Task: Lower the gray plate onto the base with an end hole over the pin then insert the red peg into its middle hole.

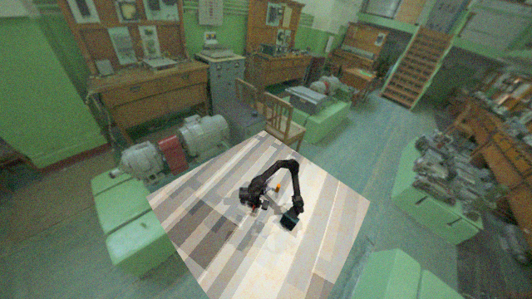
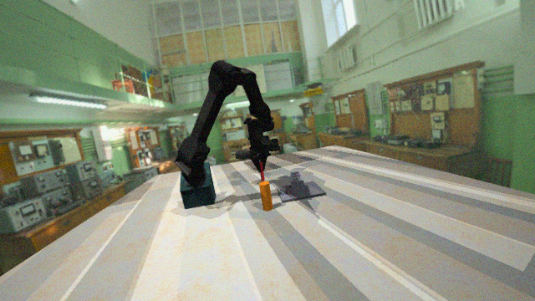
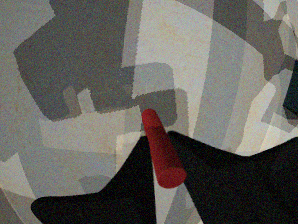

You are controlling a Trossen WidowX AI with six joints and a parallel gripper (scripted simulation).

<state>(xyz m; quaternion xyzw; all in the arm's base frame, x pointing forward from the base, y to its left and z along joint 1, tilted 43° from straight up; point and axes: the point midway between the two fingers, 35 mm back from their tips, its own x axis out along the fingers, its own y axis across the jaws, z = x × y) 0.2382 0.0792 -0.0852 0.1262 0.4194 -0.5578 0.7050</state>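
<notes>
Now: the gray plate 18 cm to the right of my gripper tip and 10 cm ahead of it. Round my gripper tip: red peg: right at my gripper tip; then orange cylinder: 25 cm to the right, 2 cm behind, 1 cm below; then dark base: 16 cm to the right, 10 cm ahead, 4 cm below.
</notes>
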